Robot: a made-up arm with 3 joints.
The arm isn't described. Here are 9 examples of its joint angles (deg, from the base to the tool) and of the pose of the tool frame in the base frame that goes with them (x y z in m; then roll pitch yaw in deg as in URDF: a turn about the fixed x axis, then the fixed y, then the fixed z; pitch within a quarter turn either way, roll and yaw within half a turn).
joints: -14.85 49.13 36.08
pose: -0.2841 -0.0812 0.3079 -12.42 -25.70 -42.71
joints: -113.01 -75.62 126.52
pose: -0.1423 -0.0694 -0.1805 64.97 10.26 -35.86
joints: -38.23 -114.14 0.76
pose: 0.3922 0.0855 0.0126 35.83 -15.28 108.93
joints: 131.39 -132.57 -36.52
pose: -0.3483 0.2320 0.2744 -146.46 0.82 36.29
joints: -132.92 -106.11 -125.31
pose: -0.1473 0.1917 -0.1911 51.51 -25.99 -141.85
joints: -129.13 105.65 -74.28
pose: 0.3270 0.1474 0.2677 -87.67 -41.62 -159.57
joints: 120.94 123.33 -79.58
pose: -0.0143 0.2364 -0.1677 127.83 -24.86 -9.59
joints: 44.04 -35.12 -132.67
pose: 0.1188 -0.2037 0.4115 -99.81 66.06 -73.89
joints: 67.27 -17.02 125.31
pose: 0.0411 -0.2924 0.2322 -164.02 11.21 -170.07
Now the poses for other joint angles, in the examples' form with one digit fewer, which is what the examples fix.
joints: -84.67 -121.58 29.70
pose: 0.131 0.119 -0.235 101.8 -29.9 58.6
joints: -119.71 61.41 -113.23
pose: 0.246 -0.154 0.297 -103.7 -38.3 153.8
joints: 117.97 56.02 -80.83
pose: -0.032 -0.148 -0.162 60.6 -32.8 -9.0
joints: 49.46 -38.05 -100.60
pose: 0.055 -0.206 0.445 -45.0 48.5 -9.9
